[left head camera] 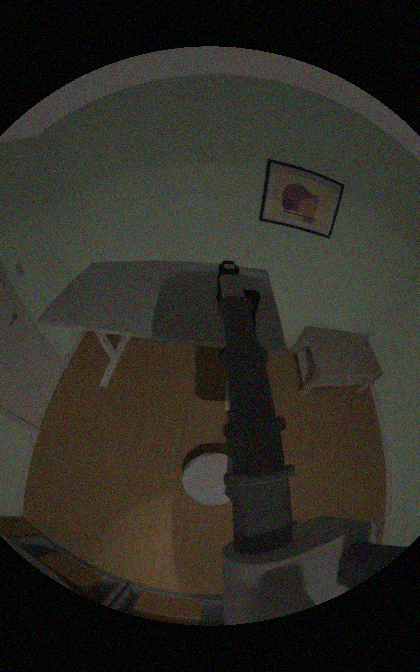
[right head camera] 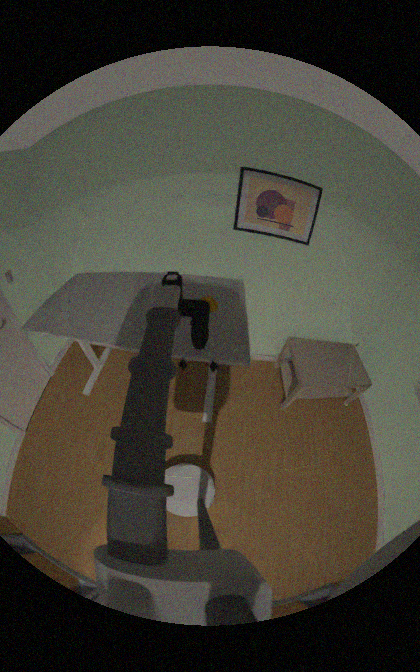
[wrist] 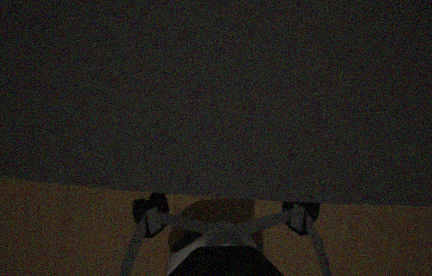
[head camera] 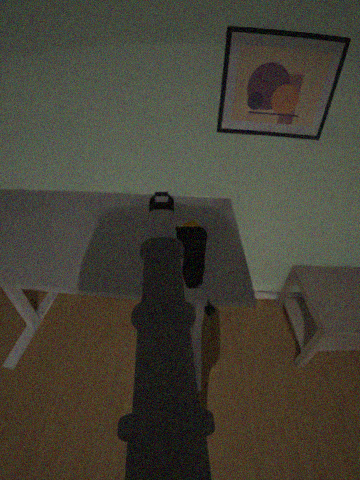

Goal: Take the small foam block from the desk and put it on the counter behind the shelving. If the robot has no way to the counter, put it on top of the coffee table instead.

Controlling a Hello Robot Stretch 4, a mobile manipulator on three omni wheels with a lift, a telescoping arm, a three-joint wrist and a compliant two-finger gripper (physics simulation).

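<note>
The desk stands against the wall ahead. A small yellow-orange thing, perhaps the foam block, shows on its right half, partly hidden by my wrist; its shape is unclear. My gripper is open and empty, pointing down at the desk's front edge, with floor visible between the fingers in the wrist view. In the head view, the arm hides part of the gripper. A low table, possibly the coffee table, stands right of the desk. Counter and shelving do not show.
A white round object stands on the floor between my base and the desk. A framed picture hangs on the wall. A pale door-like panel is at the far left.
</note>
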